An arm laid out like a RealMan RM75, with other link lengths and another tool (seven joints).
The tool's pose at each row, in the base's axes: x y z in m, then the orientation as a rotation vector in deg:
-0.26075 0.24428 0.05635 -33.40 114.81 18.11
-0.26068 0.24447 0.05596 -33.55 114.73 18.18
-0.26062 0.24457 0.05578 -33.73 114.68 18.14
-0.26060 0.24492 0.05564 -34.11 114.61 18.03
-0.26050 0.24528 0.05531 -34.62 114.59 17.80
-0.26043 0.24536 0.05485 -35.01 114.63 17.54
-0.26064 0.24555 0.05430 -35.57 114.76 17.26
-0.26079 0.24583 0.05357 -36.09 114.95 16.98
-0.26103 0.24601 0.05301 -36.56 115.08 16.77
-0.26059 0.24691 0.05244 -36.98 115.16 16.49
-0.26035 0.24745 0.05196 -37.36 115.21 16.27
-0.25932 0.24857 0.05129 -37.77 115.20 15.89
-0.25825 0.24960 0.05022 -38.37 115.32 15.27
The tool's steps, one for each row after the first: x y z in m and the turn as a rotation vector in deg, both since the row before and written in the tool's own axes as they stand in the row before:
0.00026 0.00013 0.00033 -0.11 -0.04 -0.09
0.00011 0.00006 0.00018 -0.05 0.01 -0.15
0.00002 0.00029 0.00024 -0.09 0.05 -0.32
0.00015 0.00026 0.00040 -0.07 0.14 -0.44
0.00035 0.00005 0.00031 0.00 0.17 -0.35
0.00051 0.00029 0.00020 -0.07 0.31 -0.45
0.00061 0.00035 0.00037 -0.05 0.35 -0.40
0.00052 0.00031 0.00018 -0.07 0.28 -0.36
0.00004 0.00054 0.00102 0.00 0.23 -0.37
0.00015 0.00035 0.00066 -0.02 0.18 -0.32
-0.00019 0.00040 0.00160 0.08 0.16 -0.43
0.00016 0.00034 0.00179 0.15 0.37 -0.61

